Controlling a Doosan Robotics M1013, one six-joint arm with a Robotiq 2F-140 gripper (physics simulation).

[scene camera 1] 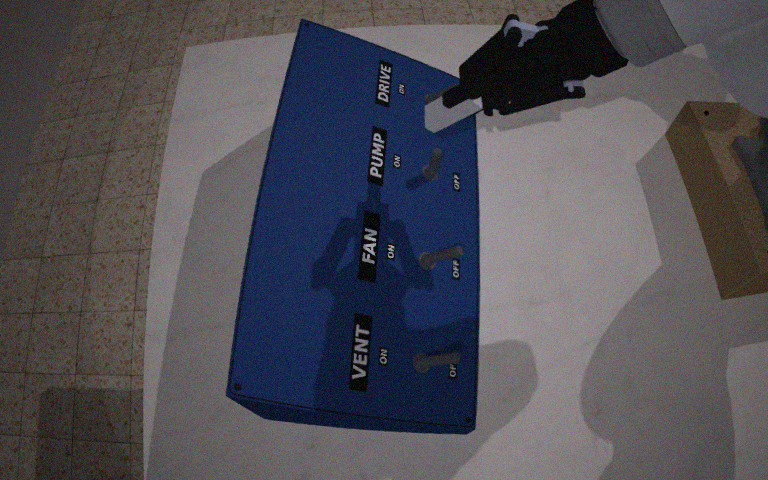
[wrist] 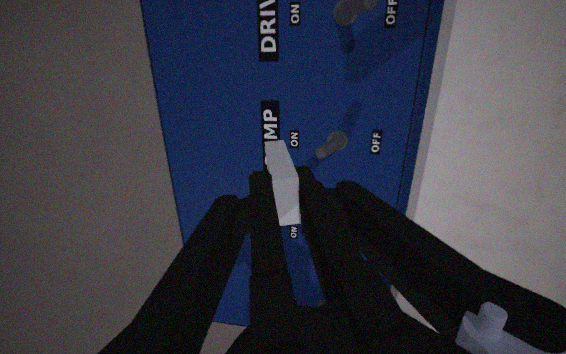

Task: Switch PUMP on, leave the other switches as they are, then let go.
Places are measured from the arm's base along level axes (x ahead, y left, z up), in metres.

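Pixels of known places: gripper, fingertip midpoint: (scene camera 1: 429,119) (wrist: 275,158).
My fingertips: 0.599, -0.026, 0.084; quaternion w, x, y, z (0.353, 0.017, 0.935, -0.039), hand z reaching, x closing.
For each thing: its top centre in the pictures, then the offset to it from my fingertips, as dx, dy, dz. Level surfaces: height alone.
- PUMP switch, top centre: (wrist: 319,153) (scene camera 1: 436,150) -0.012, +0.008, -0.050
- FAN switch, top centre: (scene camera 1: 445,248) -0.014, +0.129, -0.061
- VENT switch, top centre: (scene camera 1: 442,355) -0.003, +0.248, -0.061
- DRIVE switch, top centre: (wrist: 347,3) (scene camera 1: 446,84) -0.036, -0.110, -0.061
- PUMP label, top centre: (wrist: 268,139) (scene camera 1: 377,152) +0.057, +0.002, -0.063
- pale table, surface height: dz -0.192
The blue panel (scene camera 1: 305,226) (wrist: 210,100) carries labelled toggle switches. The PUMP switch (scene camera 1: 433,165) (wrist: 331,145) has its lever leaning to the ON side in the wrist view. The FAN switch (scene camera 1: 441,256) and VENT switch (scene camera 1: 437,360) lean to OFF. The DRIVE switch (wrist: 354,10) leans to OFF in the wrist view; the gripper hides it in the scene view. My gripper (scene camera 1: 433,116) (wrist: 275,158) is shut and empty. Its fingertips are above the panel, apart from the PUMP lever, and overlap the PUMP label (wrist: 270,122) in the wrist view.
A brown wooden-looking block (scene camera 1: 707,209) is at the right of the scene view, right of the panel. The panel rests on a pale table (scene camera 1: 555,237). The arm reaches in from the upper right, and its shadow falls across the panel.
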